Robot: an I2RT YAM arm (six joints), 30 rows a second.
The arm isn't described. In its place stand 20 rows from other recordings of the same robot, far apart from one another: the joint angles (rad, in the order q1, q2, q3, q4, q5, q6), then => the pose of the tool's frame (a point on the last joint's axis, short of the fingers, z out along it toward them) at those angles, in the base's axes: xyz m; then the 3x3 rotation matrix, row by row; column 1 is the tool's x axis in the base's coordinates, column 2 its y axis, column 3 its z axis.
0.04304, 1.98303, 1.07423, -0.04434, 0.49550, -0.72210 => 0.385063 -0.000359 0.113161; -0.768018 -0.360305 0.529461; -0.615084 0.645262 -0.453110; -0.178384 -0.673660 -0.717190
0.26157, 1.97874, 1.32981, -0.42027, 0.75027, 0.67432 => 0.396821 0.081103 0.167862; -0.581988 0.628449 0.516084; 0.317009 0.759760 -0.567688; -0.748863 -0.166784 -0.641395
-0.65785, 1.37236, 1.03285, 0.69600, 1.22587, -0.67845 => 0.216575 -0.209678 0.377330; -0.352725 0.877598 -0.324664; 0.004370 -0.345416 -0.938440; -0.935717 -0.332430 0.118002
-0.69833, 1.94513, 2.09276, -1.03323, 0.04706, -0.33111 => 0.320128 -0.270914 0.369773; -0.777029 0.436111 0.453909; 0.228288 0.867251 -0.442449; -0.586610 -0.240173 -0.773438
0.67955, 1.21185, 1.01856, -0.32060, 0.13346, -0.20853 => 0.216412 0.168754 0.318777; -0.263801 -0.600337 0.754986; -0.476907 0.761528 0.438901; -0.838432 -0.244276 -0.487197
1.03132, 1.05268, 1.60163, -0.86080, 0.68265, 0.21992 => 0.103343 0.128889 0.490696; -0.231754 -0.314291 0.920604; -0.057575 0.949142 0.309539; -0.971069 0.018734 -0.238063
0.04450, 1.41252, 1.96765, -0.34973, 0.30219, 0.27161 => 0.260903 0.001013 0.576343; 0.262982 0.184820 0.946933; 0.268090 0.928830 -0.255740; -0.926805 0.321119 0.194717
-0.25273, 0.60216, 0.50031, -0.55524, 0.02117, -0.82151 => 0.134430 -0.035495 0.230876; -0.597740 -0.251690 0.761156; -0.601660 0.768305 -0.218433; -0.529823 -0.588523 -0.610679
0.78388, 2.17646, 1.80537, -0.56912, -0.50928, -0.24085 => 0.329326 0.352837 0.212741; -0.359878 -0.932778 0.020341; -0.652862 0.267338 0.708733; -0.666528 0.241777 -0.705184
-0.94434, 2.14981, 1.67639, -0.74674, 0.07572, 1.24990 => 0.260167 -0.364088 0.173332; 0.607340 0.782094 0.139524; 0.774755 -0.544228 -0.321822; -0.175763 0.303552 -0.936463
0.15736, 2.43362, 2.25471, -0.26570, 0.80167, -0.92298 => 0.558551 0.062727 0.258145; -0.680282 -0.017905 0.732732; -0.669480 0.422111 -0.611243; -0.298350 -0.906367 -0.299142
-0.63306, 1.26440, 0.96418, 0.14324, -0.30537, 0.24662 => 0.247215 -0.168134 0.333192; -0.042926 0.345779 0.937334; 0.320295 0.893441 -0.314919; -0.946345 0.286706 -0.149103
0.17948, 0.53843, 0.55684, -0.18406, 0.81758, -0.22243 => 0.136688 -0.001594 0.297161; -0.287485 0.535621 0.794017; -0.205511 0.775208 -0.597342; -0.935477 -0.334906 -0.112785
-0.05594, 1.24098, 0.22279, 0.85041, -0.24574, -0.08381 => 0.221314 -0.003719 0.168109; -0.150640 -0.198559 0.968443; -0.072889 0.979186 0.189424; -0.985898 -0.042054 -0.161977
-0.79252, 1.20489, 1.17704, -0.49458, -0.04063, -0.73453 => 0.188528 -0.189173 0.358505; -0.720321 0.274929 0.636829; -0.223241 0.777363 -0.588108; -0.656735 -0.565793 -0.498576
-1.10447, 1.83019, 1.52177, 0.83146, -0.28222, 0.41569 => 0.203577 -0.382392 0.405510; 0.508091 0.594904 0.622842; -0.146783 0.772368 -0.617983; -0.848704 0.222570 0.479755
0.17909, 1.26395, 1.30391, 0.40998, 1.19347, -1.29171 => 0.262828 0.013947 0.472797; -0.610883 0.620239 0.492064; -0.470525 0.215427 -0.855685; -0.636733 -0.754252 0.160237
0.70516, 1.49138, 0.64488, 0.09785, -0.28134, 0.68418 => 0.211081 0.192641 0.159283; -0.893118 -0.274967 0.355997; 0.037176 0.743589 0.667603; -0.448285 0.609482 -0.653890
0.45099, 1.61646, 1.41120, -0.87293, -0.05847, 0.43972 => 0.301445 0.148295 0.289515; -0.913378 -0.078655 0.399442; 0.029840 0.965585 0.258369; -0.406017 0.247908 -0.879598
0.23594, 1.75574, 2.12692, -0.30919, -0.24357, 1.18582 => 0.370808 0.097980 0.524502; -0.404540 -0.228908 0.885409; 0.827822 0.319804 0.460909; -0.388663 0.919416 0.060122
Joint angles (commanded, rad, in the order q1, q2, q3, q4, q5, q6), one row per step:
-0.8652, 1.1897, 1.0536, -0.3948, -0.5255, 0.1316
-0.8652, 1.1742, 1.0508, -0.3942, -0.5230, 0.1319
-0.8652, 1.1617, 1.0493, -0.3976, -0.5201, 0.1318
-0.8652, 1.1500, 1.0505, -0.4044, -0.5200, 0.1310
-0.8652, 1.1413, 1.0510, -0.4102, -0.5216, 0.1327
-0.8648, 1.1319, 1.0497, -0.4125, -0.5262, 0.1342
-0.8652, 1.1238, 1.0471, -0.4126, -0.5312, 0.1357
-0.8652, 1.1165, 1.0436, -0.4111, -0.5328, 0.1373
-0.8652, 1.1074, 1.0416, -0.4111, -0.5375, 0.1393
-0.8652, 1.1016, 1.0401, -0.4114, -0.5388, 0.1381
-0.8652, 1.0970, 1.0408, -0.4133, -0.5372, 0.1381
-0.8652, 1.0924, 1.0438, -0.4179, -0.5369, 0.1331
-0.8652, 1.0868, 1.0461, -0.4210, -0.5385, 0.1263
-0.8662, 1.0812, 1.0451, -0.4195, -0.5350, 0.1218
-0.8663, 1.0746, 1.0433, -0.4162, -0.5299, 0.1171
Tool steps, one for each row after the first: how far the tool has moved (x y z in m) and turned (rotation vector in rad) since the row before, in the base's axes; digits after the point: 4 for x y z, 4 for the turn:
-0.0023, 0.0025, 0.0028, -0.0107, -0.0077, -0.0023
-0.0020, 0.0022, 0.0021, -0.0068, -0.0038, -0.0025
-0.0019, 0.0022, 0.0025, -0.0054, -0.0037, 0.0002
-0.0014, 0.0018, 0.0017, -0.0006, -0.0032, 0.0007
-0.0013, 0.0019, 0.0015, -0.0017, -0.0058, 0.0038
-0.0012, 0.0015, 0.0010, -0.0013, -0.0057, 0.0034
-0.0010, 0.0013, 0.0006, -0.0021, -0.0044, 0.0008
-0.0013, 0.0018, 0.0014, -0.0022, -0.0068, 0.0034
-0.0009, 0.0011, 0.0008, -0.0037, -0.0027, 0.0016
-0.0008, 0.0008, 0.0011, -0.0031, -0.0017, -0.0014
-0.0008, 0.0010, 0.0016, -0.0068, -0.0006, 0.0017
-0.0009, 0.0012, 0.0017, -0.0092, -0.0019, 0.0040
-0.0010, 0.0007, 0.0010, -0.0096, -0.0016, -0.0024
-0.0010, 0.0009, 0.0011, -0.0118, -0.0023, -0.0029

